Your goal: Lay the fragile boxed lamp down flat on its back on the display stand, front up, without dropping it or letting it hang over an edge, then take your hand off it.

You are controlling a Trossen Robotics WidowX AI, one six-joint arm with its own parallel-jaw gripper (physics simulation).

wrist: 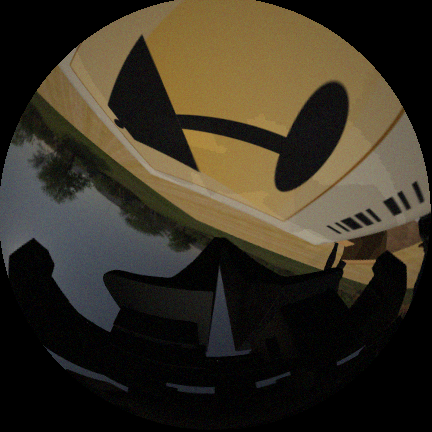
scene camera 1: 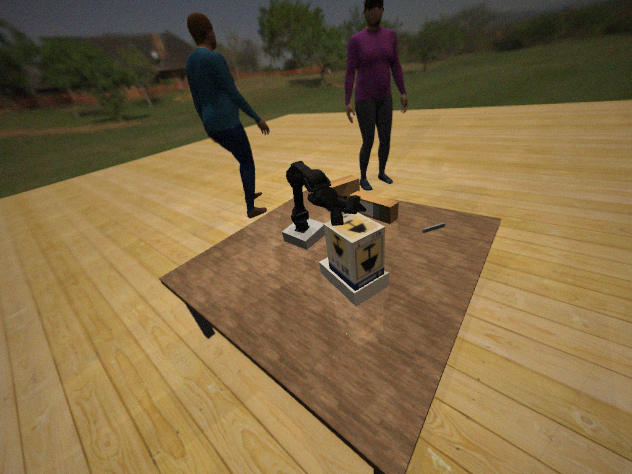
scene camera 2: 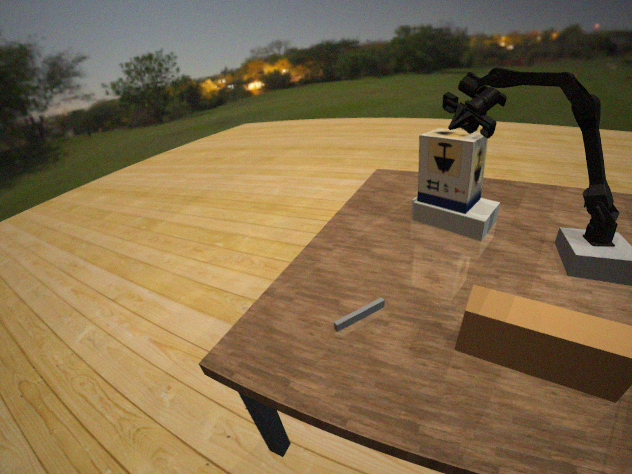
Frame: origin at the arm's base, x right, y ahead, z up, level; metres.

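Where they show: gripper, fingertip midpoint: [wrist: 218,242] [scene camera 1: 365,210] [scene camera 2: 449,128]; arm's base at its link origin: [scene camera 1: 302,228] [scene camera 2: 598,241].
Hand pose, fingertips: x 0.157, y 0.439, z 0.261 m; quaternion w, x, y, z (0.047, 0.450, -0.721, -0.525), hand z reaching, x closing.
Each offset is from my fingertips to the top centre of the thing. "spot": to the spot under its first point. Level surfaces: height alone.
The boxed lamp [scene camera 1: 356,254] [scene camera 2: 450,169] is a white and tan carton with black lamp pictures. It stands upright on the low white display stand [scene camera 1: 356,292] [scene camera 2: 455,225] on the brown table @(dz -0.326 m) [scene camera 1: 291,339] [scene camera 2: 361,390]. My gripper [scene camera 1: 359,206] [scene camera 2: 466,123] [wrist: 218,242] is shut and empty, just above the box's top at its back edge. In the wrist view the top face of the box @(spot: dx +0.079, dy -0.043, dz -0.030 m) [wrist: 241,80] fills the frame close over the closed fingers, which point past the box edge. I cannot tell whether the fingers touch the box.
The arm's white base [scene camera 1: 304,235] stands behind the stand. A brown cardboard block @(dx -0.527, dy -0.156, dz -0.216 m) [scene camera 1: 380,208] [scene camera 2: 509,329] and a second block @(dx -0.618, dy -0.415, dz -0.166 m) [scene camera 1: 344,184] lie behind the box. A thin grey bar @(dx -0.456, dy +0.202, dz -0.304 m) [scene camera 1: 434,227] [scene camera 2: 359,314] lies near the table's edge. Two people [scene camera 1: 215,103] [scene camera 1: 372,71] stand on the deck.
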